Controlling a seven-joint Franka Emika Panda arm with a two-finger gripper.
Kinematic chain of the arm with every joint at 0, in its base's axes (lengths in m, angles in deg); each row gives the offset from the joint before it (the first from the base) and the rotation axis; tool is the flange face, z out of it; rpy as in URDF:
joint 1: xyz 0 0 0.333 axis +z
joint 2: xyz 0 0 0 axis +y
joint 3: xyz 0 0 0.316 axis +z
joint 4: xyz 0.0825 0 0 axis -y
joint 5: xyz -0.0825 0 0.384 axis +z
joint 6: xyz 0 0 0 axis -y
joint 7: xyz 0.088 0 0 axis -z
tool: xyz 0 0 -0.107 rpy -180 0 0
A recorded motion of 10 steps. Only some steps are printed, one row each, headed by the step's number.
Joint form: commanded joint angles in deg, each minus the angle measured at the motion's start. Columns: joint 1, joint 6, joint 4, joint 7, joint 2, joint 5, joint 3.
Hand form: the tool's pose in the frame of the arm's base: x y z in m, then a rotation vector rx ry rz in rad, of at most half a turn. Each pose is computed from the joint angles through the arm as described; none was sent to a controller.
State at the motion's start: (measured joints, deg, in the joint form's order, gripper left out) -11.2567 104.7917 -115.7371 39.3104 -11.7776 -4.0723 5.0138
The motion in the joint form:
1: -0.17 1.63 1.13 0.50 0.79 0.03 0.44
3: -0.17 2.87 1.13 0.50 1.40 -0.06 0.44
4: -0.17 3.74 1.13 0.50 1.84 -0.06 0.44
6: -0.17 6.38 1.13 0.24 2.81 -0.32 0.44
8: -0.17 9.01 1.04 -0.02 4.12 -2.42 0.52
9: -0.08 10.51 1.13 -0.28 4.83 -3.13 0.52
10: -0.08 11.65 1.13 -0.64 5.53 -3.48 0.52
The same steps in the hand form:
1: 0.5037 -0.0552 0.5459 2.8392 -1.1705 0.1089
3: 0.5081 -0.0558 0.5426 2.8425 -1.1688 0.1253
4: 0.5112 -0.0561 0.5401 2.8455 -1.1685 0.1361
6: 0.5192 -0.0571 0.5358 2.8542 -1.1578 0.1802
8: 0.5279 -0.0595 0.5278 2.8414 -1.1168 0.2238
9: 0.5330 -0.0598 0.5247 2.8419 -1.0960 0.2499
10: 0.5371 -0.0604 0.5201 2.8449 -1.0799 0.2622

